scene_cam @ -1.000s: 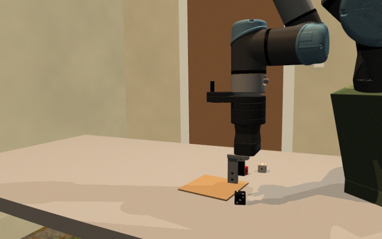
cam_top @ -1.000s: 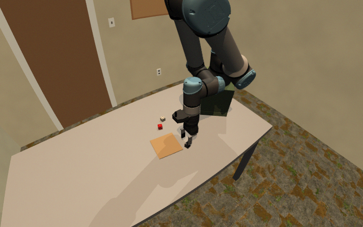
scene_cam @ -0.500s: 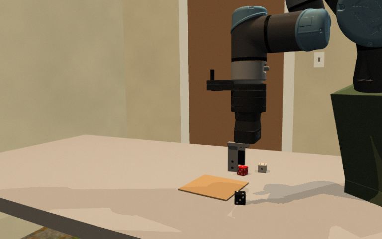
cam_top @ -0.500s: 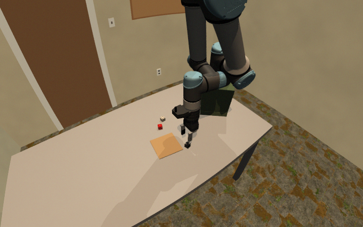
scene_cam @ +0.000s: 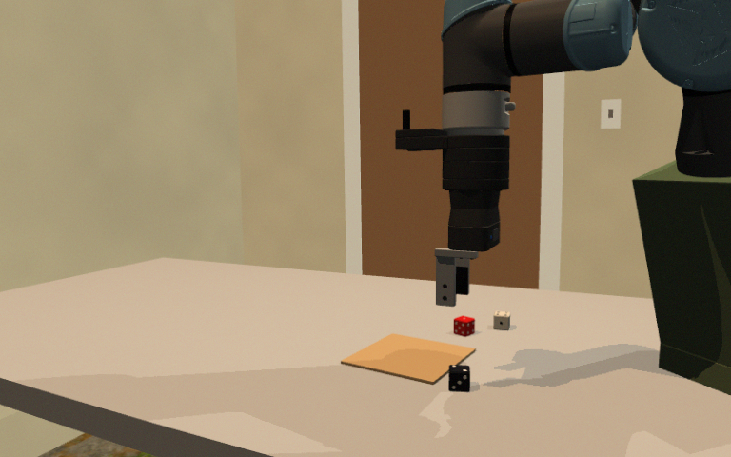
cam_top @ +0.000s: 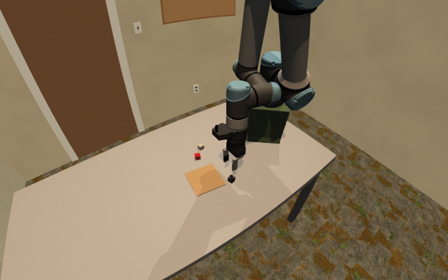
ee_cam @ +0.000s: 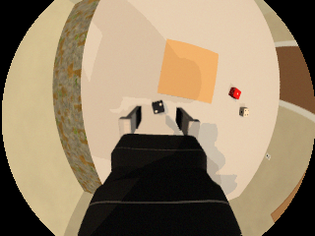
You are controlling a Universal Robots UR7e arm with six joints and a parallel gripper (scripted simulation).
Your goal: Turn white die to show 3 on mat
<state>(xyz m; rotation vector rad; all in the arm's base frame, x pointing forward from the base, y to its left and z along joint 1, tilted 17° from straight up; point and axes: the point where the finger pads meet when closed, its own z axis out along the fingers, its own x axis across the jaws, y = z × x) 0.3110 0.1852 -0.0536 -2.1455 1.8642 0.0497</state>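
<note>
Right now my hand is 30 mm short of the white die, 260 mm to the left of it and 110 mm above it. From my hand the other things lie so: orange mat (90 mm ahead, 60 mm to the right, 130 mm below); then black die (10 mm behind, 110 mm below); then red die (80 mm ahead, 200 mm to the right, 110 mm below).
</note>
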